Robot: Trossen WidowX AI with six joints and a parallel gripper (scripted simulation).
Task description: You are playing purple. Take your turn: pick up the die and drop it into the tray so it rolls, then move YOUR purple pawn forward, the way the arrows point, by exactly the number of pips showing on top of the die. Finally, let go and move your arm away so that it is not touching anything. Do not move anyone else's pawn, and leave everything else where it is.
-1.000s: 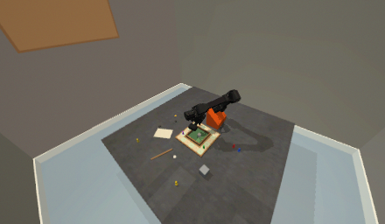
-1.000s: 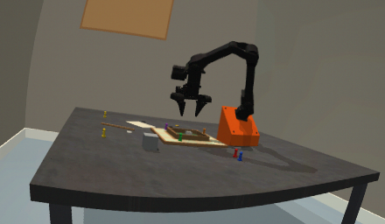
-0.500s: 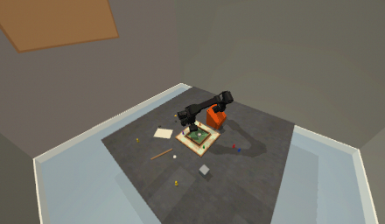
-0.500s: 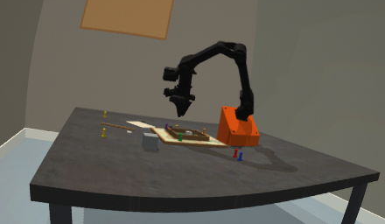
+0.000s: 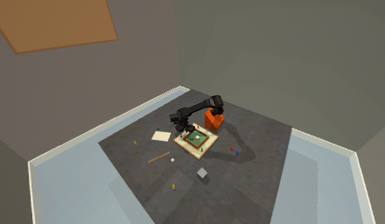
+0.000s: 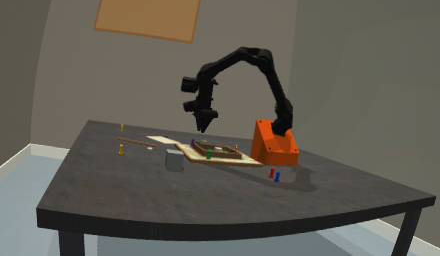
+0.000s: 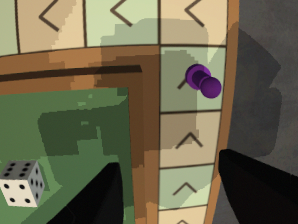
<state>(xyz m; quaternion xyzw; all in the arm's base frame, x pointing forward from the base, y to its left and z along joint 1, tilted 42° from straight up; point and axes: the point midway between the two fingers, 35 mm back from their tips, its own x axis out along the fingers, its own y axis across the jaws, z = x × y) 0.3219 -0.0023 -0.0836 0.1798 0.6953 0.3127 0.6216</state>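
My gripper tip is now 5 cm above the purple pawn, 3 cm to the left of it and 2 cm short of it. The rest, counted from my gripper tip: green pawn (20 cm to the left, 5 cm below, 1 cm ahead); white die (9 cm to the left, 6 cm below, 6 cm behind); orange pawn (16 cm behind, 5 cm below, 1 cm to the left).
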